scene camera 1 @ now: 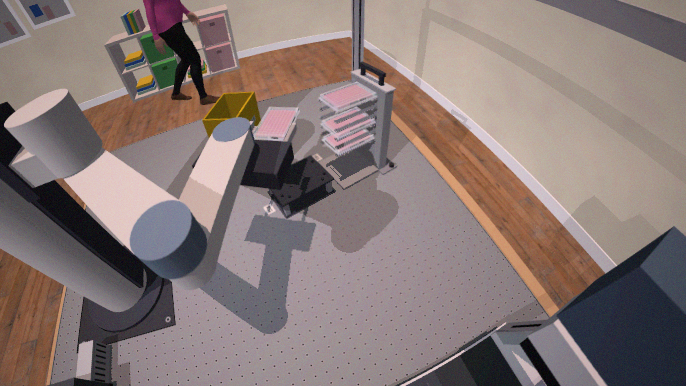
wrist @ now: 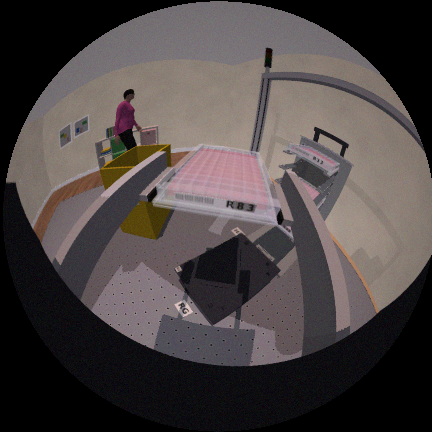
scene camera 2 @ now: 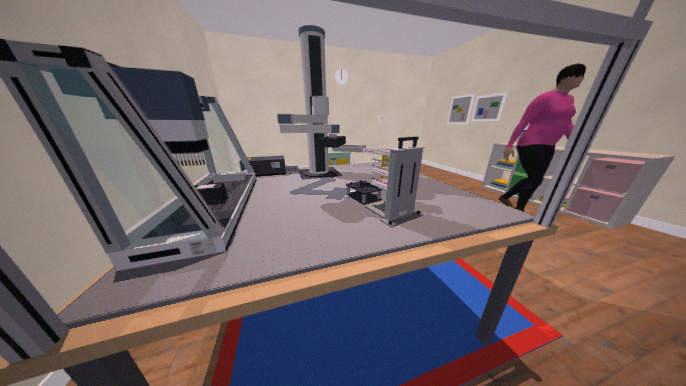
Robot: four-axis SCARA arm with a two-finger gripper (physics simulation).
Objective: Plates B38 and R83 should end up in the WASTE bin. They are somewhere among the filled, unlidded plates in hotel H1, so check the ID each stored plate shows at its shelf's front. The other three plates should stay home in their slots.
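My gripper is shut on plate R83, whose ID faces the wrist camera. The plate is pink-filled, looks level and is held in the air, beside the yellow bin and apart from hotel H1. No label is readable on the bin. In the hotel, a top plate shows a small ID that looks like B33 or R33. Pink plates also sit lower, including a middle plate and a low plate; their IDs are not readable.
A low black stand with an RG label nearby stands between the arm and the hotel. A large framed machine is at the other side of the table. A person stands beyond the bin.
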